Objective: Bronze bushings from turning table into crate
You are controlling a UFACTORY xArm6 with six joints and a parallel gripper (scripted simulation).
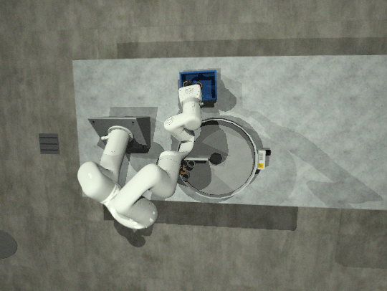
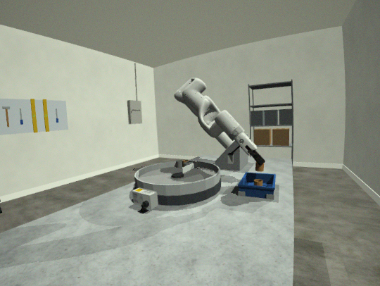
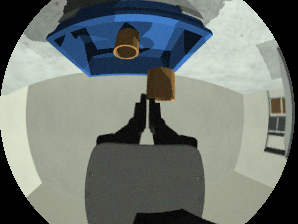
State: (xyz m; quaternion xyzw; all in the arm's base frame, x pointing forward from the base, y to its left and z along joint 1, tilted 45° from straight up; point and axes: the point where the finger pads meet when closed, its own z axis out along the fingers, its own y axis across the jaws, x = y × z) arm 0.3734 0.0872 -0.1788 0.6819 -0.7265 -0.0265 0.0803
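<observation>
Now: the blue crate 30 mm ahead of my hand and 110 mm below it. The rest, counted from my hand: round turning table 80 mm ahead, 390 mm to the right, 80 mm below.
</observation>
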